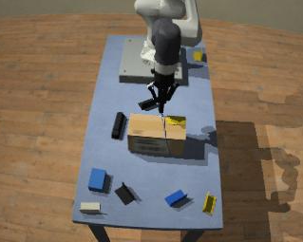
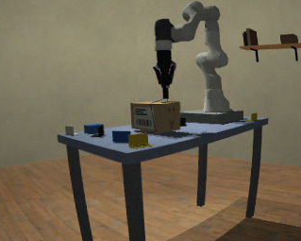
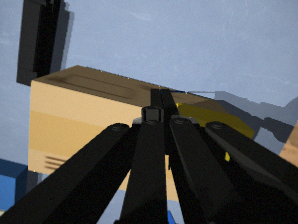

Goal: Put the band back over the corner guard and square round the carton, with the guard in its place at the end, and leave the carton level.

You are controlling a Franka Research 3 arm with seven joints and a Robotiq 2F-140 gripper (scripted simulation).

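Right now the yellow corner guard is 2 cm ahead of my hand, 7 cm to the left of it and 6 cm below it. Round my hand: blue angle piece: 34 cm ahead, 9 cm to the left, 18 cm below; brown carton: 7 cm ahead, 1 cm to the right, 11 cm below; black block: 1 cm behind, 19 cm to the right, 17 cm below.
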